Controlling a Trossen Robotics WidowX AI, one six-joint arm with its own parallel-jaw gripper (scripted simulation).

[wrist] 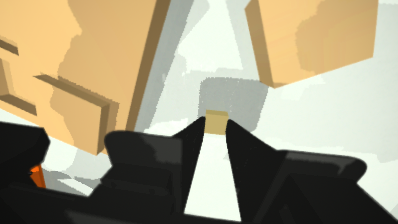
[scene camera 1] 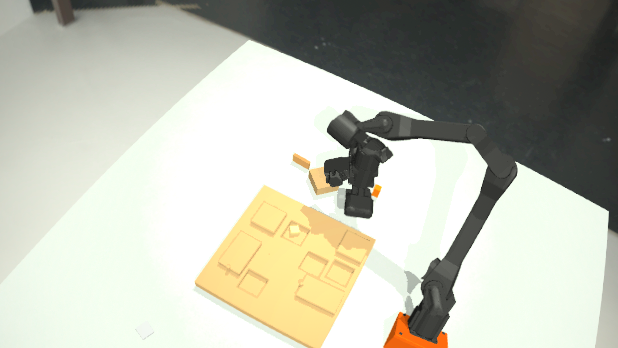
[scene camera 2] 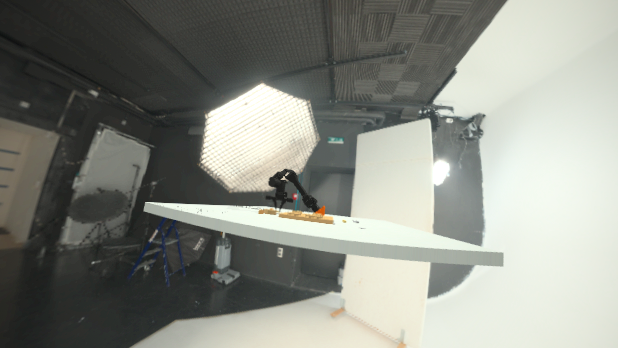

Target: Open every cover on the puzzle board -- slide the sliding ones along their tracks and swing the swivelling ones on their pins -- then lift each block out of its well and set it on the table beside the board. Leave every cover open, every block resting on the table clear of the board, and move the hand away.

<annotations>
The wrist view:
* my gripper: 215,122
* puzzle board: 109,56
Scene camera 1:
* my gripper: 353,201
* puzzle board: 265,291
</annotations>
